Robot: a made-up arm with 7 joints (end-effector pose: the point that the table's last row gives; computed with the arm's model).
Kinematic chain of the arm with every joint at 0, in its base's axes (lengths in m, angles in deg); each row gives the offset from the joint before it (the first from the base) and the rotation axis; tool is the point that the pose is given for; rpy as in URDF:
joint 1: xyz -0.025 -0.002 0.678 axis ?
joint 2: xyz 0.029 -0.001 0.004 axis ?
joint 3: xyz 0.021 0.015 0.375 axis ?
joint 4: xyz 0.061 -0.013 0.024 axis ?
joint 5: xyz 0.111 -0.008 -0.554 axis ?
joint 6: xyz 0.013 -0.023 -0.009 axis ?
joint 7: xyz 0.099 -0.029 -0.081 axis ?
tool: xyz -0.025 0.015 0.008 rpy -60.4 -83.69 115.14
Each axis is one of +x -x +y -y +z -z.
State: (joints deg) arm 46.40 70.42 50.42 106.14 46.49 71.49 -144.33
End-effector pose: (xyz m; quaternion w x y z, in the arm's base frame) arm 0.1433 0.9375 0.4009 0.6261 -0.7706 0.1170 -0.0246
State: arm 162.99 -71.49 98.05 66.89 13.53 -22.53 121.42
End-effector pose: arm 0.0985 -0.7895 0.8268 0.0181 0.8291 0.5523 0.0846
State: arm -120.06 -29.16 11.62 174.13 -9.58 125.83 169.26
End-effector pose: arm 0.0854 0.3117 1.6500 0.6535 0.5173 0.1949 0.5170
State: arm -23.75 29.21 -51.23 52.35 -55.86 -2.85 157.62
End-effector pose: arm 0.3046 -0.6867 0.6083 0.2369 -0.7198 -0.5168 -0.3985
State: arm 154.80 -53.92 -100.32 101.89 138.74 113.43 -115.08
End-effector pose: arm 0.6938 0.3640 1.0694 0.6767 -0.2061 0.5312 0.4663
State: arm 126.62 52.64 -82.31 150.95 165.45 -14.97 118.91
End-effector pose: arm -0.1851 0.8475 1.1894 0.6321 0.2278 0.0934 -0.7347
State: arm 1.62 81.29 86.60 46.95 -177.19 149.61 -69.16
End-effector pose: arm 0.1668 0.6130 0.6977 0.0929 -0.0327 0.3276 0.9397
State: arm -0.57 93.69 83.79 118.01 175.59 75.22 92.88
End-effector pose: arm 0.8487 0.6093 0.5497 0.0413 -0.1628 -0.8521 0.4957
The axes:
joint 1: +z
joint 2: +y
joint 3: +z
joint 4: -y
joint 5: -z
joint 6: +y
joint 7: -z

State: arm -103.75 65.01 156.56 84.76 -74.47 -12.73 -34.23
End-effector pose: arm 0.1480 -0.2911 1.4856 0.5285 0.3439 0.4668 -0.6201
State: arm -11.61 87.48 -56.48 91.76 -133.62 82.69 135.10
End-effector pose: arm 0.4765 -0.7444 0.2889 0.2328 -0.4207 -0.1598 0.8621
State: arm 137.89 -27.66 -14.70 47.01 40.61 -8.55 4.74
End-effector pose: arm -0.2393 0.5333 1.0429 0.0242 0.8377 -0.5328 0.1172
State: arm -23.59 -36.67 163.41 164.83 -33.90 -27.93 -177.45
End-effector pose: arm -0.5076 0.1957 1.5461 0.4469 0.7993 0.2234 -0.3338
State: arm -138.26 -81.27 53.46 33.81 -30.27 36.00 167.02
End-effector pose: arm 0.1827 -0.4718 1.0862 0.2816 0.9239 0.2490 0.0711
